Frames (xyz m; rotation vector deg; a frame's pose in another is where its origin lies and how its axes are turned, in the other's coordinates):
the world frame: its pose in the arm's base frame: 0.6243 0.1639 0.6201 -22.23 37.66 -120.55
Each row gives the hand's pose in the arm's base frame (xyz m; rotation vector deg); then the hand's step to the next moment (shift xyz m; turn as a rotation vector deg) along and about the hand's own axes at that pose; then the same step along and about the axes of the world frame.
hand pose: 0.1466 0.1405 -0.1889 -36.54 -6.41 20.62
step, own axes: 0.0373 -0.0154 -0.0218 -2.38 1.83 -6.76
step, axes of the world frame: -0.0169 0.0386 0.0180 3.25 4.49 -4.90
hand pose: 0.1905 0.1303 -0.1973 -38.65 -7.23 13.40
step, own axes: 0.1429 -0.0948 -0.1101 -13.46 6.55 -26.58
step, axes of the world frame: -0.0173 0.1754 0.1023 16.23 15.73 -20.48
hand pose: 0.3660 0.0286 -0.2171 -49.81 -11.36 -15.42
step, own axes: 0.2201 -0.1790 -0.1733 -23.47 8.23 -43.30
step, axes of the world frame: 0.1373 0.1926 0.2336 28.80 23.99 -32.99
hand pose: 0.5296 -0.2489 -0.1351 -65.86 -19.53 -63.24
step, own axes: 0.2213 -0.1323 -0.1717 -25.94 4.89 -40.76
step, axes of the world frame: 0.2515 -0.0053 0.1807 27.78 19.55 -34.70
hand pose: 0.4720 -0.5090 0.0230 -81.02 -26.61 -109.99
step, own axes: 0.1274 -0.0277 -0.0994 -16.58 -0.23 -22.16
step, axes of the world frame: 0.1352 -0.0812 0.0448 13.69 9.36 -22.16
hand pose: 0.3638 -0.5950 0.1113 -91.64 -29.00 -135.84
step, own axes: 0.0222 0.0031 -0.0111 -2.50 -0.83 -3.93
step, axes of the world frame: 0.0161 -0.0173 0.0082 2.11 0.84 -4.15
